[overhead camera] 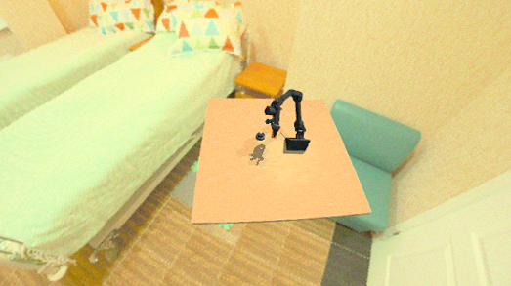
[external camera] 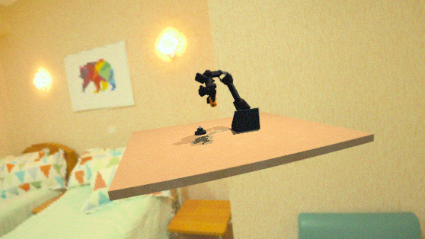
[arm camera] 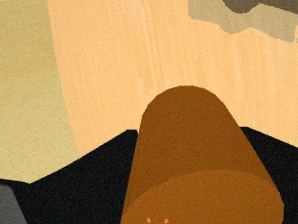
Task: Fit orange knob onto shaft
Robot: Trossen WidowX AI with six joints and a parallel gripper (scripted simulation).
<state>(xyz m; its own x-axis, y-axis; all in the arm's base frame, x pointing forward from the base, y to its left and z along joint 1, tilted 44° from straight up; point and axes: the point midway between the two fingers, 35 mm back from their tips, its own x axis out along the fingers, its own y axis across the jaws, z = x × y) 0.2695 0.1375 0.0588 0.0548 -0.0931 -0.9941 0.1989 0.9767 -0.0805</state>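
My gripper tip is 20 mm to the left of the orange knob and 30 mm below it. Round my gripper tip: shaft 60 mm ahead, 190 mm to the right, 190 mm below.
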